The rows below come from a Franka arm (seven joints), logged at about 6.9 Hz.
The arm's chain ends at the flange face. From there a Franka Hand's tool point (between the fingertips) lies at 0.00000 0.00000 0.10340 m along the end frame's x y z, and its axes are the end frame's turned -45 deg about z.
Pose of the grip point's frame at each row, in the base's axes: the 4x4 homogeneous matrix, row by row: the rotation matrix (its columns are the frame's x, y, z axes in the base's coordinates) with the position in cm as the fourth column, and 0 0 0 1 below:
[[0.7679, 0.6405, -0.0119, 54.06], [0.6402, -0.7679, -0.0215, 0.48], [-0.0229, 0.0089, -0.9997, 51.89], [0, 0, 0, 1]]
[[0.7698, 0.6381, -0.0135, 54.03], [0.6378, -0.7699, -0.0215, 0.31], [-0.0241, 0.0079, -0.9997, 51.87], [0, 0, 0, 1]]
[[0.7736, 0.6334, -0.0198, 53.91], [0.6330, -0.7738, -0.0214, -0.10], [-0.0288, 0.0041, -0.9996, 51.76], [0, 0, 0, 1]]
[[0.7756, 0.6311, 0.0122, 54.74], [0.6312, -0.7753, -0.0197, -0.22], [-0.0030, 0.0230, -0.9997, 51.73], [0, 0, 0, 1]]
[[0.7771, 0.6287, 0.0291, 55.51], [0.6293, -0.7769, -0.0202, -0.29], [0.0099, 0.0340, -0.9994, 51.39], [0, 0, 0, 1]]
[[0.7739, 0.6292, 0.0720, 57.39], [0.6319, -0.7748, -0.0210, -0.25], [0.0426, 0.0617, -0.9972, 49.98], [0, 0, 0, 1]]
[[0.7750, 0.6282, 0.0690, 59.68], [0.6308, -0.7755, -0.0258, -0.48], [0.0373, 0.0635, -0.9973, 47.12], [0, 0, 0, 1]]
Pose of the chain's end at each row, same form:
[[0.9959, -0.0901, -0.0119, 54.18], [-0.0903, -0.9957, -0.0215, 0.70], [-0.0099, 0.0225, -0.9997, 62.23], [0, 0, 0, 1]]
[[0.9955, -0.0931, -0.0135, 54.17], [-0.0934, -0.9954, -0.0215, 0.53], [-0.0115, 0.0226, -0.9997, 62.21], [0, 0, 0, 1]]
[[0.9949, -0.0991, -0.0198, 54.11], [-0.0996, -0.9948, -0.0214, 0.12], [-0.0175, 0.0233, -0.9996, 62.10], [0, 0, 0, 1]]
[[0.9947, -0.1022, 0.0122, 54.61], [-0.1019, -0.9945, -0.0197, -0.02], [0.0141, 0.0184, -0.9997, 62.07], [0, 0, 0, 1]]
[[0.9941, -0.1049, 0.0291, 55.21], [-0.1044, -0.9943, -0.0202, -0.08], [0.0310, 0.0170, -0.9994, 61.72], [0, 0, 0, 1]]
[[0.9921, -0.1023, 0.0720, 56.65], [-0.1010, -0.9947, -0.0210, -0.03], [0.0738, 0.0135, -0.9972, 60.29], [0, 0, 0, 1]]
[[0.9922, -0.1038, 0.0690, 58.97], [-0.1023, -0.9944, -0.0258, -0.21], [0.0713, 0.0185, -0.9973, 57.43], [0, 0, 0, 1]]

